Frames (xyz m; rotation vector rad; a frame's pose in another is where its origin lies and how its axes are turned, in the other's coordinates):
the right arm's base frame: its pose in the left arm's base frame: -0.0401 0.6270 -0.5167 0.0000 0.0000 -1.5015
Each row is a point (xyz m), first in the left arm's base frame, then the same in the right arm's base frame.
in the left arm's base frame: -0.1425 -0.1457 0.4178
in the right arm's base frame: 0.7638 -0.1557 0.9345
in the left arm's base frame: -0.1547 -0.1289 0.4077
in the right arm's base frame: 0.7462 -0.1667 0.9244
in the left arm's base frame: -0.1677 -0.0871 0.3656
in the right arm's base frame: 0.7036 -0.1767 0.8823
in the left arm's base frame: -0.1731 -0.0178 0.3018
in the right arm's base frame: 0.6340 -0.1773 0.8185
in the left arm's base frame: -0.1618 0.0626 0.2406
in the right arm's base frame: 0.5546 -0.1605 0.7573
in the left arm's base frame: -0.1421 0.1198 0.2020
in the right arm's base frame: 0.4989 -0.1369 0.7187
